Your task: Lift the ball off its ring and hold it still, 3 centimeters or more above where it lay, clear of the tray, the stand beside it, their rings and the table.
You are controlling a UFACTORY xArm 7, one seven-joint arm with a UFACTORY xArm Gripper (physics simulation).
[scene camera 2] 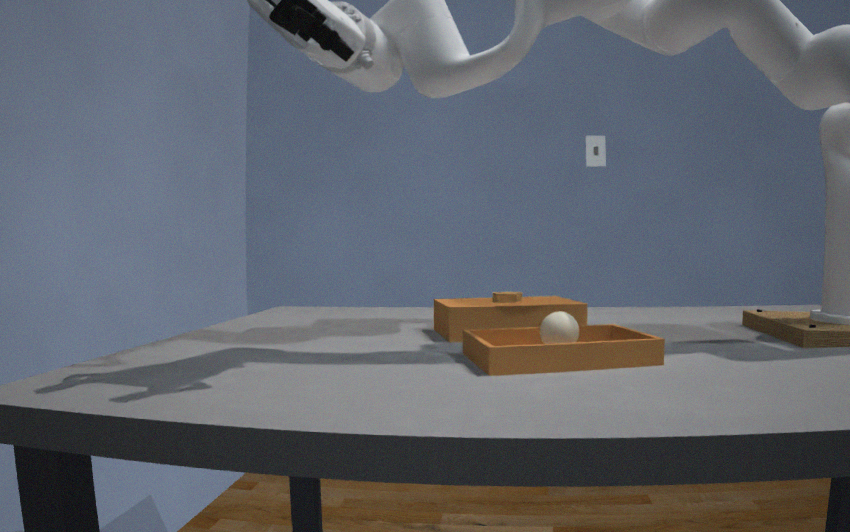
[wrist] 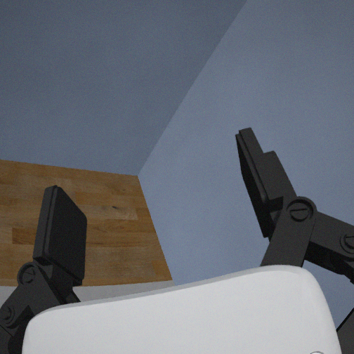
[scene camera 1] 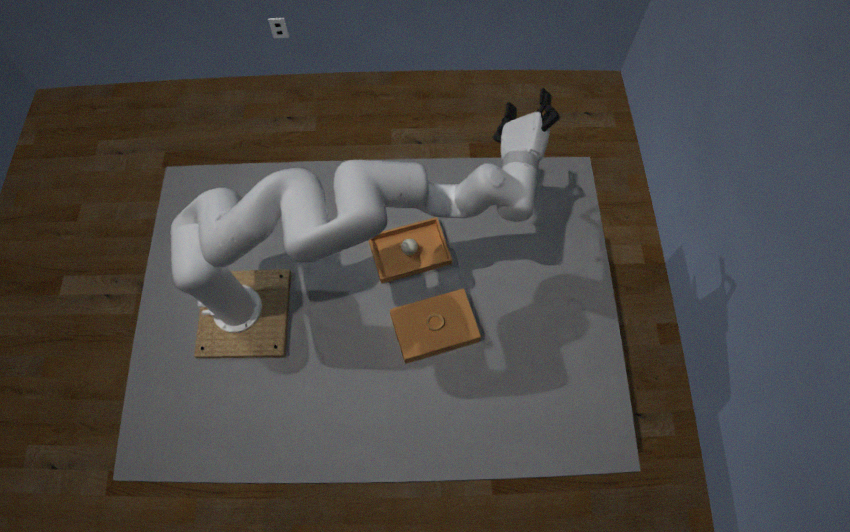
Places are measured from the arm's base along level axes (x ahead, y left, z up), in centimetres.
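Pixels of known places: gripper, between the fingertips: (scene camera 1: 528,98); arm's base, origin of its link: (scene camera 1: 237,309).
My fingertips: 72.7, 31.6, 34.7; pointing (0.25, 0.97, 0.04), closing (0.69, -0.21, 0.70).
Ahead of a thing's pixels: the offset from my fingertips to its top centre, as dx, dy, dz. Level surfaces: height alone.
A cream ball {-28.4, -18.3, -31.2} (scene camera 1: 409,246) (scene camera 2: 559,328) sits inside the shallow orange tray {-28.4, -18.3, -33.8} (scene camera 1: 414,272) (scene camera 2: 576,357), near its middle. The ring under the ball is hidden. Beside the tray is the orange stand (scene camera 1: 413,338) (scene camera 2: 463,321), a block with a small ring {-23.7, -39.7, -30.8} (scene camera 1: 435,314) (scene camera 2: 507,297) on its top. My gripper (scene camera 1: 527,101) (wrist: 150,177) is open with its two black fingers wide apart and nothing between them. It is high up, well away from the ball, and points away from the tray. In scene camera 2 it is partly cut off at the top left.
The arm's wooden base board (scene camera 1: 272,313) (scene camera 2: 777,329) is on the grey table {dz -36.6} (scene camera 1: 250,426) (scene camera 2: 376,407). The white arm stretches above the table, passing over the area near the tray. Blue walls stand behind and at one side, near the gripper's end of the table.
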